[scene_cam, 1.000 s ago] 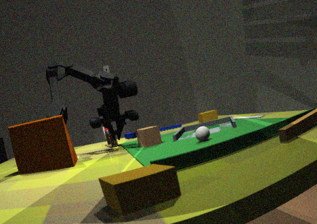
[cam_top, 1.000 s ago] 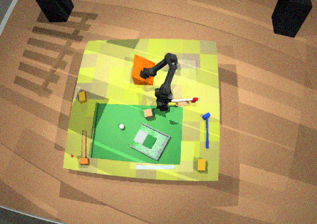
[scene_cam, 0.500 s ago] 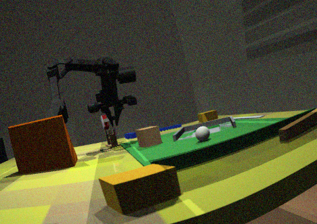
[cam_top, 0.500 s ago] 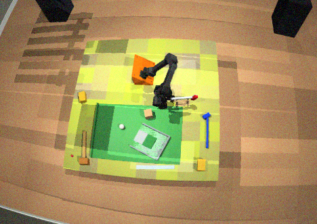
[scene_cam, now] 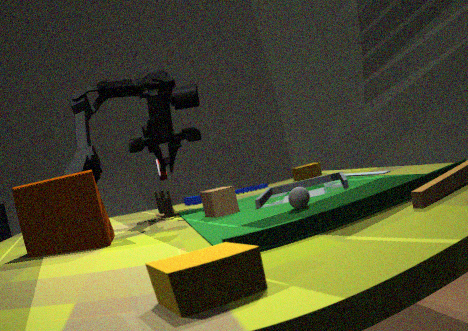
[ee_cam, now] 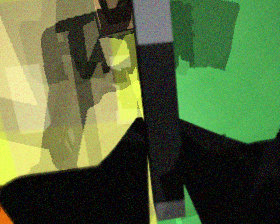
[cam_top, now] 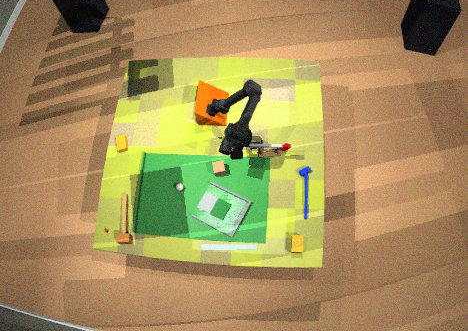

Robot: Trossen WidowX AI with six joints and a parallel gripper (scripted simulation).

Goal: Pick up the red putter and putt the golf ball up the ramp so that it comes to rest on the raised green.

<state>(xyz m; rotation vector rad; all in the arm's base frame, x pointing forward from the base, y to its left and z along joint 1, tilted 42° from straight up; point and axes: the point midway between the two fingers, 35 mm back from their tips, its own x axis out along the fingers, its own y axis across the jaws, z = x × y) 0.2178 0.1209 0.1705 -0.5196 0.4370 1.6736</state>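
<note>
My gripper tip is 110 mm to the left of the brown cube, 100 mm short of it and 90 mm above it. The rest, counted from my gripper tip: green turf 270 mm ahead, 190 mm to the right, 120 mm below; white golf ball 310 mm to the right, 240 mm ahead, 100 mm below; red putter 110 mm to the left, 20 mm behind, 20 mm above.
</note>
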